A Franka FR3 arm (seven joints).
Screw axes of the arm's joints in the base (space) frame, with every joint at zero. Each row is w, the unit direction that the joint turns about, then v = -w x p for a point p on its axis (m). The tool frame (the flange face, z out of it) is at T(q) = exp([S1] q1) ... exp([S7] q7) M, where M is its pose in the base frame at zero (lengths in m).
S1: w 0 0 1 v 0 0 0
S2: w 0 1 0 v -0.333 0 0
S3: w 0 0 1 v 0 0 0
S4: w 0 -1 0 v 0.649 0 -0.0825
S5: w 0 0 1 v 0 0 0
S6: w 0 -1 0 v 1.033 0 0
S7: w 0 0 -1 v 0 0.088 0
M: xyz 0.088 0 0.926 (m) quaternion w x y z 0 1 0 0
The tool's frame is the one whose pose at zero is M.
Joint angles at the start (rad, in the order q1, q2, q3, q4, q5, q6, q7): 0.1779, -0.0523, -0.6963, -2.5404, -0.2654, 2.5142, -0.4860
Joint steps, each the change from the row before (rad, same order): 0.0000, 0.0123, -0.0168, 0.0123, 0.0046, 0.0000, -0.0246; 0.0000, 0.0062, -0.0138, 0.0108, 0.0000, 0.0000, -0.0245; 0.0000, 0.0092, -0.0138, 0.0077, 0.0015, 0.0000, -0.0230; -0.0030, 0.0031, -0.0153, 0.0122, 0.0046, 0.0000, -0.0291; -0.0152, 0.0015, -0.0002, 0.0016, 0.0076, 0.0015, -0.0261; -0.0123, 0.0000, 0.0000, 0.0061, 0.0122, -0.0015, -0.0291; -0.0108, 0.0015, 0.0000, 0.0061, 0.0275, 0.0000, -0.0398; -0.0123, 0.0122, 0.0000, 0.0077, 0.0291, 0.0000, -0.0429; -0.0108, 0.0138, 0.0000, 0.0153, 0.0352, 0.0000, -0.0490
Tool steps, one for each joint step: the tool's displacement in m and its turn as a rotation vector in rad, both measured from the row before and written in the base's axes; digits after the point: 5 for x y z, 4 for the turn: -0.00056, -0.00913, 0.00021, -0.0043, 0.0033, 0.0036; -0.00021, -0.00760, 0.00186, -0.0053, 0.0001, 0.0102; -0.00141, -0.00704, -0.00032, -0.0037, 0.0052, 0.0076; -0.00108, -0.00969, 0.00358, -0.0034, -0.0047, 0.0067; -0.00344, -0.00647, 0.00025, 0.0031, -0.0002, 0.0046; -0.00168, -0.00610, 0.00228, 0.0043, -0.0040, 0.0066; -0.00133, -0.00567, 0.00192, 0.0113, -0.0081, 0.0070; -0.00177, -0.00664, -0.00116, 0.0095, 0.0003, 0.0075; 0.00062, -0.00768, 0.00127, 0.0076, -0.0064, 0.0104
